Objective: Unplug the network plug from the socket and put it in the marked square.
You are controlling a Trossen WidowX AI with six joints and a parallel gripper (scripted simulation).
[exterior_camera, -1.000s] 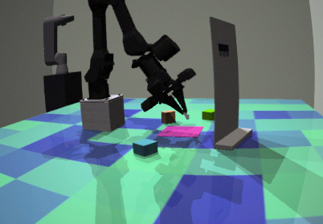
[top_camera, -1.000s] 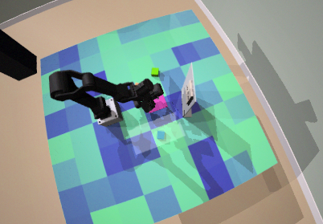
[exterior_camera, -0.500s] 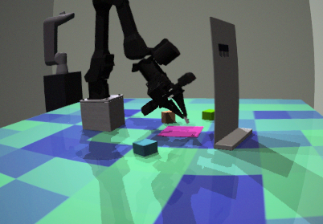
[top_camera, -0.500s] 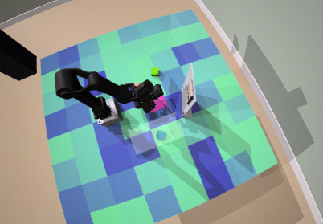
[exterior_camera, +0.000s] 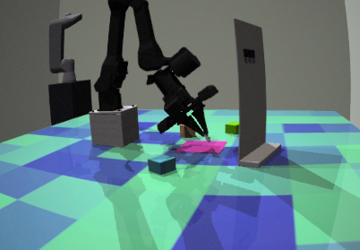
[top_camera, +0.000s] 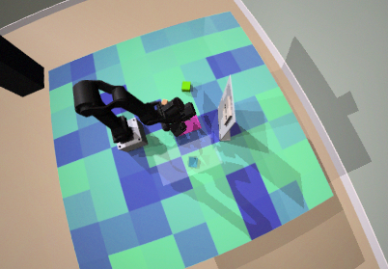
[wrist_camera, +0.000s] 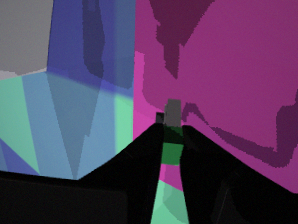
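The magenta marked square lies 1 cm behind my gripper tip and 3 cm below it. The rest, counted from my gripper tip: network plug: right at my gripper tip; then grey upright panel: 14 cm ahead, 9 cm to the right, 12 cm above.
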